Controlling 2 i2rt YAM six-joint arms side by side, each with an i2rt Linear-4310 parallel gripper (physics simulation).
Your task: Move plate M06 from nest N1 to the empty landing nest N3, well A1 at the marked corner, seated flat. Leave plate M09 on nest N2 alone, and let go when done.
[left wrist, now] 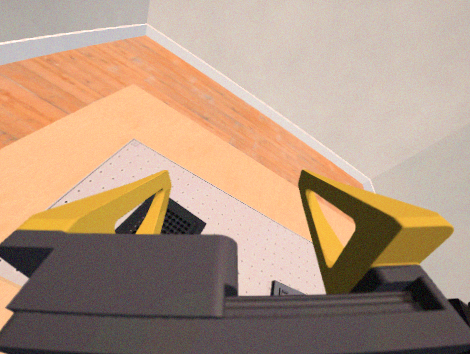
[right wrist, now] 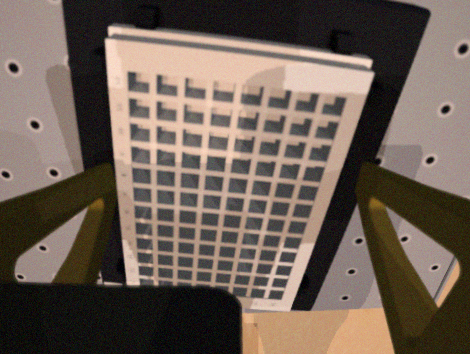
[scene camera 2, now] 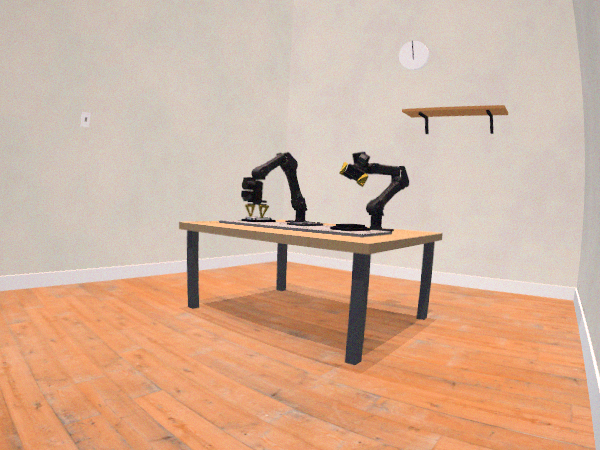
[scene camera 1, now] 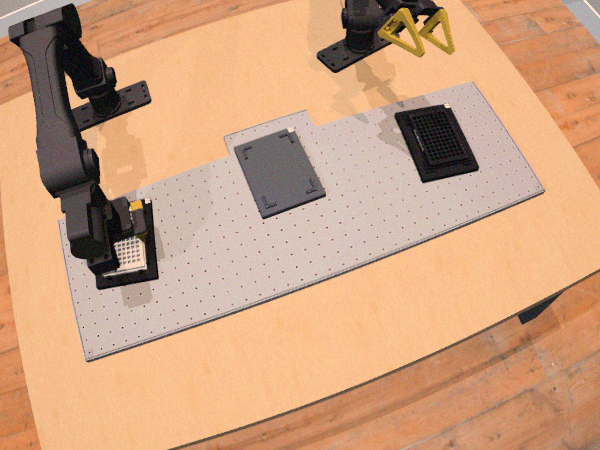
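Note:
A white well plate (scene camera 1: 131, 256) (right wrist: 225, 175) lies on a black nest (scene camera 1: 154, 255) (right wrist: 400, 40) at the left in scene camera 1. My right gripper (scene camera 2: 256, 216) (right wrist: 236, 176) is open, pointing down, with one finger beside each long side of that plate; gaps show between fingers and plate. A black well plate (scene camera 1: 439, 136) (left wrist: 182, 220) lies on another black nest (scene camera 1: 427, 172) at the right. The empty grey nest (scene camera 1: 280, 175) between them has corner brackets and a white marker (scene camera 1: 291, 130). My left gripper (scene camera 1: 436, 53) (scene camera 2: 351, 177) (left wrist: 234, 177) is open, empty and raised. Plate names are unreadable.
The nests stand on a perforated grey board (scene camera 1: 350, 220) on the wooden table (scene camera 1: 300, 360) (scene camera 2: 300, 240). The left arm's base (scene camera 1: 332, 60) stands behind the board. The right arm (scene camera 1: 60, 125) reaches over the white plate and hides part of it.

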